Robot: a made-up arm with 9 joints. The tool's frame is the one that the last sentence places. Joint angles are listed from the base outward.
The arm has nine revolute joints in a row. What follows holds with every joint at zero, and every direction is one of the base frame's.
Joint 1 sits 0.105 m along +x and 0.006 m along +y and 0.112 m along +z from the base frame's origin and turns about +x.
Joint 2 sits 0.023 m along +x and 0.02 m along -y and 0.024 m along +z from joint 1 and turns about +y.
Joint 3 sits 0.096 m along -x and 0.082 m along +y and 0.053 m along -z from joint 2 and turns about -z.
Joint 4 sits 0.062 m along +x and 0.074 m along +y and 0.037 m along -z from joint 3 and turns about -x.
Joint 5 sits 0.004 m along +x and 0.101 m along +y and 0.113 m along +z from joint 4 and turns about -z.
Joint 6 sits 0.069 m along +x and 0.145 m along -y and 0.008 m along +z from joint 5 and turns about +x.
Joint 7 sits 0.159 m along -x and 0.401 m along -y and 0.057 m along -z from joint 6 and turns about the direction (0.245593, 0.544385, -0.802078).
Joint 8 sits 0.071 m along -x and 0.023 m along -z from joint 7 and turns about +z.
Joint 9 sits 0.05 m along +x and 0.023 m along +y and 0.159 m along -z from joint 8 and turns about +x.
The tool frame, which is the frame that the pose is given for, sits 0.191 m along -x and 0.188 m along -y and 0.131 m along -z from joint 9; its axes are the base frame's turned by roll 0, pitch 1.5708 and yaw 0 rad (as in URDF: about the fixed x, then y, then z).
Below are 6 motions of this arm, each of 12 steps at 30 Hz.
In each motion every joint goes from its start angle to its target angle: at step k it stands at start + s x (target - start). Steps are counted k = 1, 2, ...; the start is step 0. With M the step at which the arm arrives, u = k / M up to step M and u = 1 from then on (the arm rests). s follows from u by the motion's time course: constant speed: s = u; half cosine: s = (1 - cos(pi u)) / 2; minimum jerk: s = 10 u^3 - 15 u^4 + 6 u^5.
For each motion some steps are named. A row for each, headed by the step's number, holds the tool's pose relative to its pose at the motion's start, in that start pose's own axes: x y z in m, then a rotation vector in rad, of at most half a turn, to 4 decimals.
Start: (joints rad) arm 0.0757 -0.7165 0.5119 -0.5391 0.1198 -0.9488 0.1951 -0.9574 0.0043
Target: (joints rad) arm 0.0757 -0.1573 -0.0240 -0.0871 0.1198 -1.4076 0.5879 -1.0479 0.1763
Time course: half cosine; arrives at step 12
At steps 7, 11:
7: -0.3937 0.0589 0.1710 -0.0972 -0.6010 -0.2748
11: -0.5538 0.1752 0.1856 -0.2143 -0.9292 -0.2578

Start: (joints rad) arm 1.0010 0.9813 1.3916 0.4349 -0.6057 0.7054 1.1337 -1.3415 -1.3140
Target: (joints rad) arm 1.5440 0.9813 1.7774 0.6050 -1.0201 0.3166 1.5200 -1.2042 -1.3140
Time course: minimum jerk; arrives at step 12
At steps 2, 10, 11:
2: -0.0056 -0.0082 -0.0056 0.0219 0.0074 -0.0144
10: -0.1987 -0.0956 -0.2158 0.6197 0.1479 -0.3098
11: -0.2055 -0.0937 -0.2237 0.6397 0.1503 -0.3168

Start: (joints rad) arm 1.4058 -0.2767 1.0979 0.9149 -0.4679 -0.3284 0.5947 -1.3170 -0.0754
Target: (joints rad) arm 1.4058 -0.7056 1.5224 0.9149 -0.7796 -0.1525 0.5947 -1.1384 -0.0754
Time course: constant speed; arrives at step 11
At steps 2, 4, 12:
2: 0.0211 0.0082 -0.0113 -0.0559 0.1057 -0.0312
4: 0.0434 0.0173 -0.0241 -0.1166 0.2155 -0.0555
12: 0.1266 0.0569 -0.0885 -0.3637 0.6238 -0.0813

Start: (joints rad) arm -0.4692 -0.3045 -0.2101 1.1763 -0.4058 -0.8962 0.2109 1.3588 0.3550
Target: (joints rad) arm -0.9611 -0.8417 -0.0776 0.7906 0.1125 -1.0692 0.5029 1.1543 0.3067
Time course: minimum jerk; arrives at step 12
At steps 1, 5, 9, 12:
1: 0.0002 0.0042 -0.0013 0.0064 0.0004 0.0029
5: -0.0038 0.3026 -0.0330 0.4522 0.0148 0.1642
9: -0.0192 0.7450 0.1593 1.1929 -0.0397 0.3237
12: -0.0152 0.8081 0.2244 1.3291 -0.0658 0.3451

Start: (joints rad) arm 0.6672 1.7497 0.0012 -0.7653 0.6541 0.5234 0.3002 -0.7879 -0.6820
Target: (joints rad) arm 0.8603 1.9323 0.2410 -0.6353 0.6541 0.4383 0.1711 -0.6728 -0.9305
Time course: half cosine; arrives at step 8
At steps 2, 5, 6, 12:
2: -0.0069 -0.0170 0.0000 0.0265 -0.0452 -0.0382
5: -0.0421 -0.0814 -0.0066 0.1435 -0.2165 -0.1995
6: -0.0553 -0.1004 -0.0110 0.1839 -0.2678 -0.2532
12: -0.0682 -0.1173 -0.0160 0.2225 -0.3141 -0.3036

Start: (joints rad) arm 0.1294 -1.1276 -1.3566 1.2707 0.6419 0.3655 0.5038 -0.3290 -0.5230
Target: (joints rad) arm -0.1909 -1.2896 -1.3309 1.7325 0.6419 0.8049 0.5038 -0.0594 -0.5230
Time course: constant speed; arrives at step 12
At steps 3, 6, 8, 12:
3: 0.0420 0.0185 0.0732 -0.1164 -0.1606 0.0554
6: 0.0710 0.0451 0.1530 -0.2376 -0.3243 0.1049
8: 0.0821 0.0674 0.2082 -0.3204 -0.4348 0.1344
12: 0.0829 0.1221 0.3181 -0.4893 -0.6593 0.1834

